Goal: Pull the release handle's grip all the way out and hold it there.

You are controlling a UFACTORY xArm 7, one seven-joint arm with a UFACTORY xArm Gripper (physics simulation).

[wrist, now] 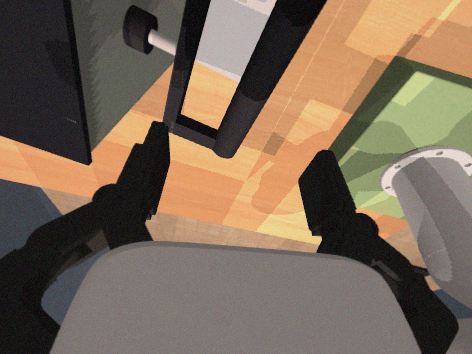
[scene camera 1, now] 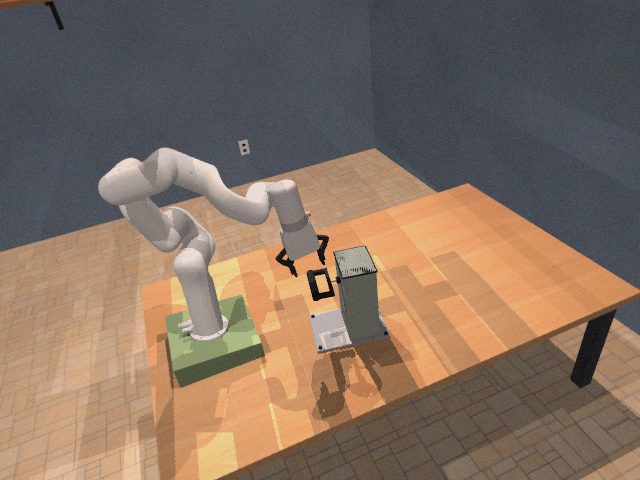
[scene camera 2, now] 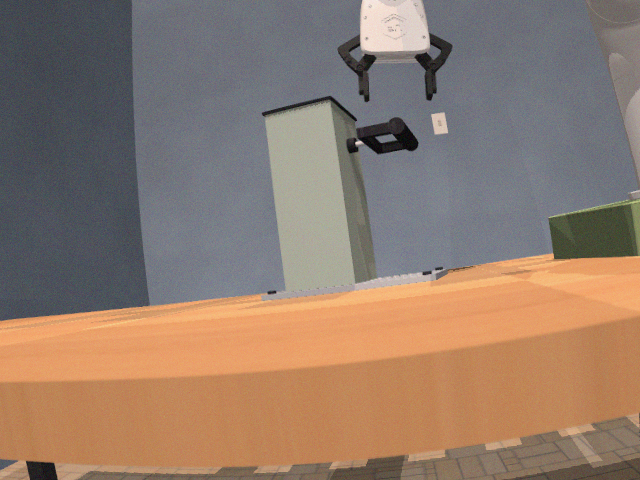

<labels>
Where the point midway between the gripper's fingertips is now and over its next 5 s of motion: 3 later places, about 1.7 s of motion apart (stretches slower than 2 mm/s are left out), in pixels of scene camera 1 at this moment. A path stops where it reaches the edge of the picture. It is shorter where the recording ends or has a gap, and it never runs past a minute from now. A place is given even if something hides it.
My gripper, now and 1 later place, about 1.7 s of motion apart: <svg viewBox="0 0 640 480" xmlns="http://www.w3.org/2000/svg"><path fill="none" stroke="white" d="M309 268L311 285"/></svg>
</labels>
